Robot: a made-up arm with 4 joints. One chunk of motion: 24 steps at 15 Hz.
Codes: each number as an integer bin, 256 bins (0 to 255) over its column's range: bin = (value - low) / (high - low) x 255, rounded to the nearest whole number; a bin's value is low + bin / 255 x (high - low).
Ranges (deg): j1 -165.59..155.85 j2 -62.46..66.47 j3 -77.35..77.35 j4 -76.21..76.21
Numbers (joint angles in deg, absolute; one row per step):
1: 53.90 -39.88 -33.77 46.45
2: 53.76 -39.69 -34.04 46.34
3: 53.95 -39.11 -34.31 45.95
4: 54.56 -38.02 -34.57 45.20
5: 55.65 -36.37 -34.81 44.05
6: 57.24 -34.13 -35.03 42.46
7: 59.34 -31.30 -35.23 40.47
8: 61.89 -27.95 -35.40 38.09
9: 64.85 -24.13 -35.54 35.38
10: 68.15 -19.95 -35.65 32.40
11: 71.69 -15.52 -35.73 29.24
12: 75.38 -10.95 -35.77 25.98
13: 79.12 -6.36 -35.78 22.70
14: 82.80 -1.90 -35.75 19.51
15: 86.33 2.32 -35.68 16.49
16: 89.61 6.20 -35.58 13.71
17: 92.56 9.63 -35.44 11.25
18: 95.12 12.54 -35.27 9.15
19: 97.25 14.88 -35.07 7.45
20: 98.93 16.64 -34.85 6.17
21: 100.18 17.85 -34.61 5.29
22: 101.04 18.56 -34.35 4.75
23: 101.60 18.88 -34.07 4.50
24: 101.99 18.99 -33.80 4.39
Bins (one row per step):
1: 174 45 72 205
2: 174 45 71 205
3: 174 46 71 204
4: 175 48 71 203
5: 176 52 70 201
6: 177 56 70 199
7: 178 62 69 195
8: 180 68 69 191
9: 183 76 69 187
10: 185 84 69 182
11: 188 93 69 176
12: 191 102 69 171
13: 194 111 69 165
14: 197 120 69 160
15: 200 128 69 155
16: 202 136 69 150
17: 205 143 69 146
18: 207 148 69 143
19: 209 153 70 140
20: 210 156 70 138
21: 211 159 70 136
22: 212 160 71 135
23: 212 161 71 135
24: 212 161 72 135

